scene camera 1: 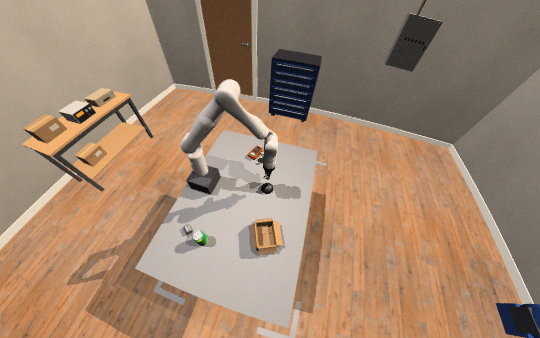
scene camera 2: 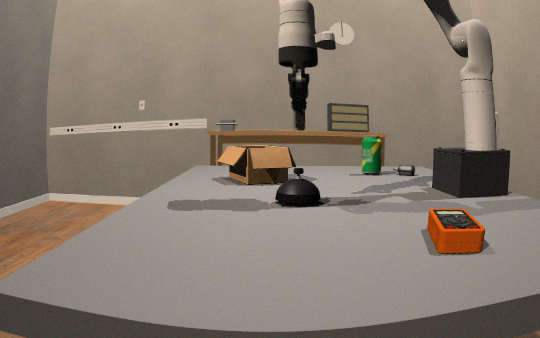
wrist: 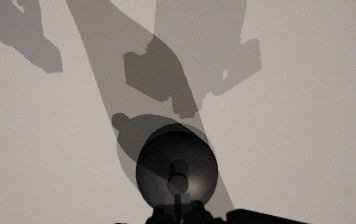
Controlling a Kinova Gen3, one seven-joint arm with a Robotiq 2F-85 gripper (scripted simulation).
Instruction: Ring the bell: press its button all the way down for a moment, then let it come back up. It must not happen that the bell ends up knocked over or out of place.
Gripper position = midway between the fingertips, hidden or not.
Note:
In view: the gripper [scene camera 2: 299, 130] and a bell [scene camera 2: 298, 190].
The bell is seen too in the wrist view [wrist: 176, 151].

